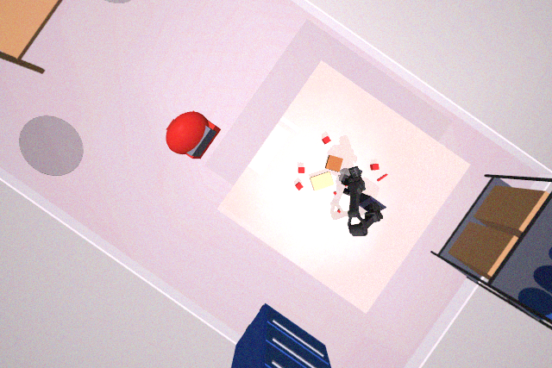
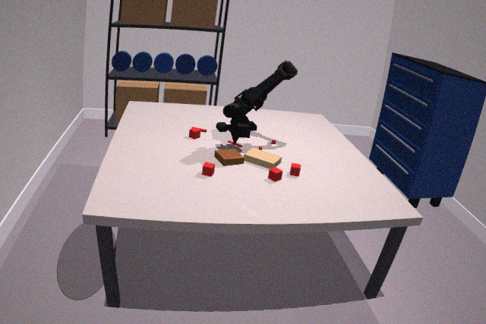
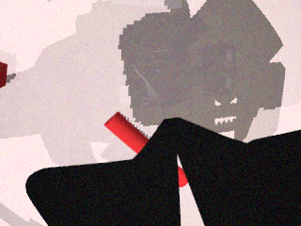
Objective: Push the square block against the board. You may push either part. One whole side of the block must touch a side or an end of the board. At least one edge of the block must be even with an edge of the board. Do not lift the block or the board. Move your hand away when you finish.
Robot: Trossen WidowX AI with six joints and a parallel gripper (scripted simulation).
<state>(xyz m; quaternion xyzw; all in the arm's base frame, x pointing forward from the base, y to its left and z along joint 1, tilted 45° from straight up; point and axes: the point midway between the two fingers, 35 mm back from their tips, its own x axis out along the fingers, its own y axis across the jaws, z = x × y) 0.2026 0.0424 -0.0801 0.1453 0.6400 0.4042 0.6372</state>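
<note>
The orange square block lies 16 cm ahead of my gripper tip, 3 cm to the right of it and 1 cm below it. The rest, counted from my gripper tip: pale tan board 14 cm ahead, 12 cm to the left, 1 cm below.
</note>
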